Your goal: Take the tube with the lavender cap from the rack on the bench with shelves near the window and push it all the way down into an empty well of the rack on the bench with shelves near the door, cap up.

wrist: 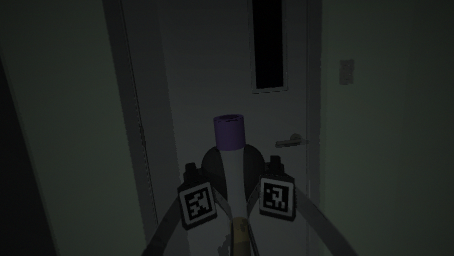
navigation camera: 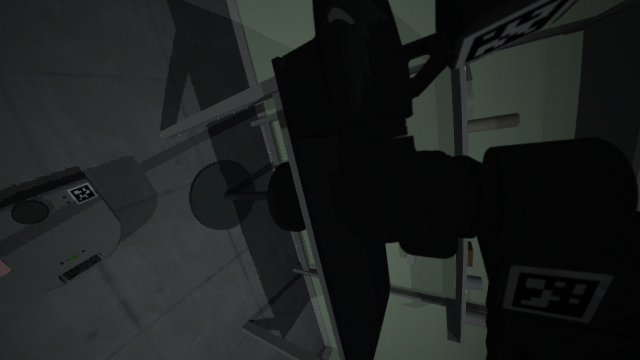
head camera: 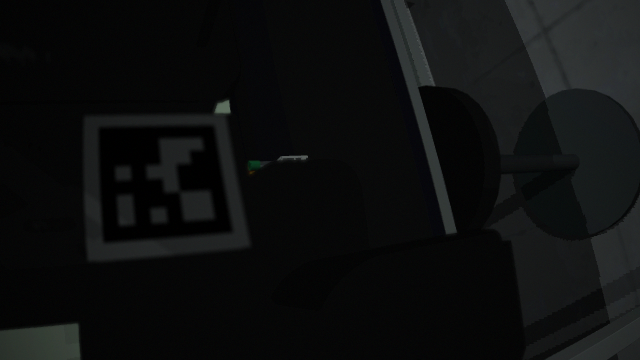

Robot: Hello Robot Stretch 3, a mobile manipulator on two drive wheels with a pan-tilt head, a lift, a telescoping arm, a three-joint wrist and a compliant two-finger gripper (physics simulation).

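Frame: origin at the robot's base, x up, y right, z ahead, level; centimetres.
Seen in the pictures: gripper, between the fingertips: [wrist: 232, 164]; robot's base, origin of its link: [navigation camera: 32, 211].
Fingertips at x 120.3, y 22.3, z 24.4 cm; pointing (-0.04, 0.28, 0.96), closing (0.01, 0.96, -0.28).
Pixels of each thing's top centre, then the offset from my fingertips to it. "pt": a spot on its surface instead. Level surfaces: height alone.
- lavender-capped tube, centre of its top: [wrist: 230, 116] dz -2.4, dx +4.2, dy -0.7 cm
- white rack, centre of its top: [head camera: 278, 183] dz -61.3, dx -23.2, dy +54.8 cm
- dark bench top, height of its surface: dx -28.9 cm
- green cap, centre of its top: [head camera: 249, 165] dz -64.2, dx -16.9, dy +52.1 cm
- round stool, centre of its top: [head camera: 423, 167] [navigation camera: 300, 195] dz -60.1, dx -54.3, dy +47.6 cm
- shelf board, height of its surface: dx +14.9 cm
- pale cylinder, a spot on its surface: [navigation camera: 495, 121] pt dz -45.4, dx +27.2, dy +77.8 cm
- orange-brown box, a spot on its surface: [navigation camera: 470, 256] pt dz -112.6, dx +19.8, dy +71.3 cm
- handle, a spot on its surface: [wrist: 290, 142] pt dz +77.5, dx -27.9, dy +53.5 cm
The lavender-capped tube [wrist: 237, 182] stands upright, cap up, in the wrist view, with yellow at its lower end. My gripper [wrist: 232, 164] is shut on it, with a finger pad on each side below the cap. In the head view, a small part of the white rack [head camera: 293, 158] on the dark bench top [head camera: 335, 75] shows past my dark wrist, beside a green cap [head camera: 254, 165] and a sliver of orange. The rest of the rack and its wells are hidden. The held tube cannot be made out in the head or navigation views.
A round stool [head camera: 457, 160] [navigation camera: 287, 195] stands by the bench's front edge. A shelf board [navigation camera: 456, 300] carries a pale cylinder [navigation camera: 495, 121] and an orange-brown box [navigation camera: 470, 256]. My base [navigation camera: 60, 225] is at the left. A door [wrist: 205, 60] with a handle [wrist: 290, 142] is in the background.
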